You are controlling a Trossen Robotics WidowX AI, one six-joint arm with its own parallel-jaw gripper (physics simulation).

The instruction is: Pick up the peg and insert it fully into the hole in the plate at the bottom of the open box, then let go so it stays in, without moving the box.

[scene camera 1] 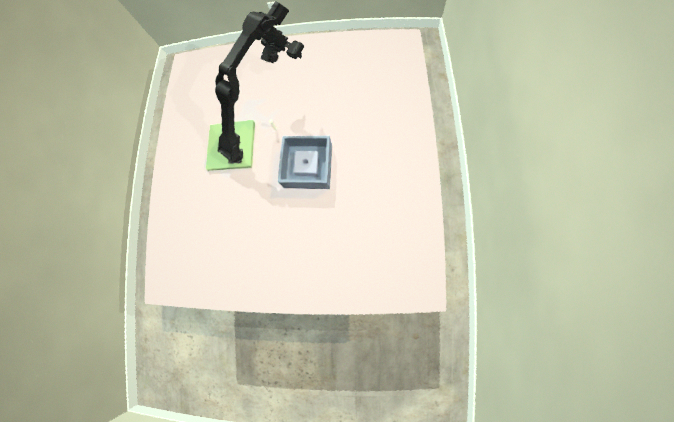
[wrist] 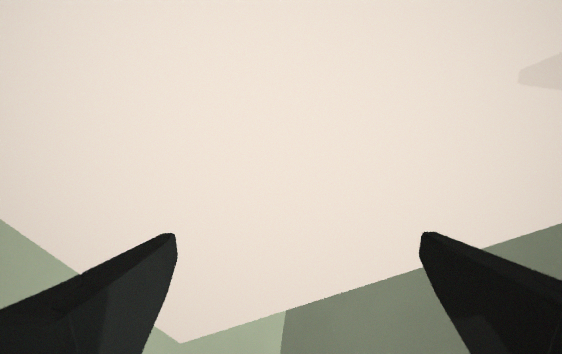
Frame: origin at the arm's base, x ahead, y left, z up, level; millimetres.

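Where they show: gripper, fingertip midpoint: (wrist: pixel 299 244); arm's base, origin of the base link: (scene camera 1: pixel 235 156).
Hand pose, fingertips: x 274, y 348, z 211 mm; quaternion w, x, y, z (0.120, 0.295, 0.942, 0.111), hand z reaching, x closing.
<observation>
Things, the pixels of their centre, and the offset from my fingertips. "pt": a spot on its surface instead. Level surfaces: height alone.
- blue-grey open box, body centre: (scene camera 1: pixel 306 162) 43 mm ahead, 394 mm right, 186 mm down
- pale square plate, body centre: (scene camera 1: pixel 306 163) 43 mm ahead, 394 mm right, 201 mm down
- dark round hole, surface spot: (scene camera 1: pixel 305 161) pt 39 mm ahead, 387 mm right, 196 mm down
- pink table top, its level: 236 mm down
A small, thin pale-yellow peg (scene camera 1: pixel 273 125) is on the pink table between the green base square and the open box, with a thin shadow beside it. It is too small to tell whether it stands or leans. The blue-grey open box (scene camera 1: pixel 305 185) is to the right of the arm's base. A pale square plate (scene camera 1: pixel 299 169) lies in the middle of its bottom, with a dark round hole (scene camera 1: pixel 305 161) at its centre. My gripper (scene camera 1: pixel 284 54) (wrist: pixel 299 244) is open and empty, high up and well behind the peg and box. The peg, box and plate do not show in the wrist view.
The black arm (scene camera 1: pixel 228 117) rises from a green square (scene camera 1: pixel 246 150) left of the box and reaches toward the back. The pink table top (scene camera 1: pixel 300 260) (wrist: pixel 300 125) extends around them. Green walls (scene camera 1: pixel 565 200) (wrist: pixel 350 325) stand beyond.
</observation>
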